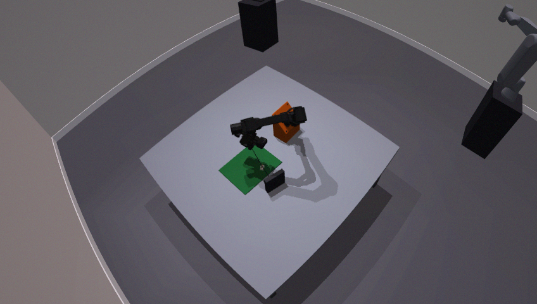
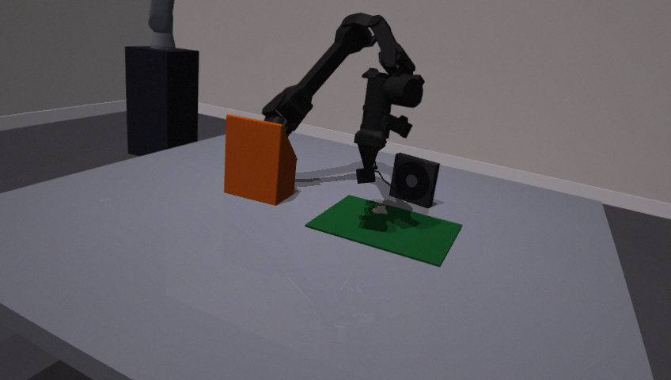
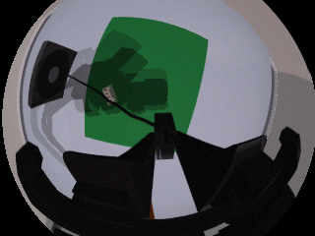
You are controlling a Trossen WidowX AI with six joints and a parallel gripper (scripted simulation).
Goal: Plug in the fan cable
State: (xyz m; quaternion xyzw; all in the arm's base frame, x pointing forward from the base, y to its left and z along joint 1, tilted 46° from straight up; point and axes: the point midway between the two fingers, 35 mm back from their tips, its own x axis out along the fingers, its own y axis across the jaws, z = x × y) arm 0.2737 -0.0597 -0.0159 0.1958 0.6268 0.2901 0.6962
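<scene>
Right now my gripper tip is 10 mm above the dark plug. The rest, counted from my gripper tip: green board: 60 mm ahead, 20 mm to the left, 140 mm below; black fan: 70 mm ahead, 220 mm to the left, 70 mm below.
</scene>
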